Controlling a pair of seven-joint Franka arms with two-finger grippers.
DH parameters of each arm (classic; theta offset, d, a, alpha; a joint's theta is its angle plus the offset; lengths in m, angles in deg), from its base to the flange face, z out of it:
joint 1: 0 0.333 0 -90
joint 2: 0 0 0 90
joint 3: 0 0.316 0.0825 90
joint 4: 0 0 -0.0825 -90
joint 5: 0 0.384 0 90
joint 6: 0 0 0.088 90
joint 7: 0 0.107 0 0
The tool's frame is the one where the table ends.
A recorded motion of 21 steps. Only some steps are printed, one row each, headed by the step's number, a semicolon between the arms.
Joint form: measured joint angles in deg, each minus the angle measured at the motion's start. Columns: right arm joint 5, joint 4, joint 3, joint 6, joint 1, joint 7, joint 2; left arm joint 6, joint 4, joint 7, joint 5, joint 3, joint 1, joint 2.
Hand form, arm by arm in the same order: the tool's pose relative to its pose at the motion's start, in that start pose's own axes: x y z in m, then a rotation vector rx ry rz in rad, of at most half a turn. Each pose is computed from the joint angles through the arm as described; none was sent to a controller.
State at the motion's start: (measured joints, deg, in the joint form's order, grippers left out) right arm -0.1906 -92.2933 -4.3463 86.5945 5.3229 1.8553 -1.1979; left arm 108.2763 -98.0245 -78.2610 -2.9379 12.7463 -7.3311 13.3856
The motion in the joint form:
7: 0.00 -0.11 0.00 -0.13 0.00 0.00 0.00; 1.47 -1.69 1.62 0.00 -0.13 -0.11 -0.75
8: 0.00 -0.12 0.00 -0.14 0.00 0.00 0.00; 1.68 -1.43 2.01 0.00 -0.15 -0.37 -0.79
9: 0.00 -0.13 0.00 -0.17 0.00 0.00 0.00; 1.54 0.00 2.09 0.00 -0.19 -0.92 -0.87
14: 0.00 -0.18 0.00 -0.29 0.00 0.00 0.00; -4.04 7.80 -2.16 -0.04 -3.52 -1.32 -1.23
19: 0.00 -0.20 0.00 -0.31 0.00 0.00 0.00; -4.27 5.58 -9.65 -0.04 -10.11 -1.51 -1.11
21: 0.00 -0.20 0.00 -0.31 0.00 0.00 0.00; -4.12 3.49 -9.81 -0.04 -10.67 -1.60 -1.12
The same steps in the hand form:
7: -0.0002 0.0000 0.0011 -0.0001 -0.0042 0.0000; -0.0021 -0.0033 0.0040 -0.0092 -0.0009 0.0311
8: -0.0003 0.0000 0.0012 -0.0001 -0.0045 0.0000; -0.0050 -0.0018 0.0011 -0.0179 0.0010 0.0430
9: -0.0003 0.0000 0.0013 -0.0002 -0.0052 0.0000; -0.0112 0.0024 -0.0115 -0.0413 0.0056 0.0559
14: -0.0006 0.0000 0.0019 -0.0003 -0.0082 0.0000; -0.0511 0.0117 -0.0710 -0.0853 -0.0040 0.0521
19: -0.0006 0.0000 0.0021 -0.0003 -0.0089 0.0000; -0.1193 0.0109 -0.0488 -0.0365 -0.0332 0.0361
21: -0.0006 0.0000 0.0021 -0.0003 -0.0089 0.0000; -0.1255 0.0069 -0.0315 -0.0024 -0.0349 0.0432

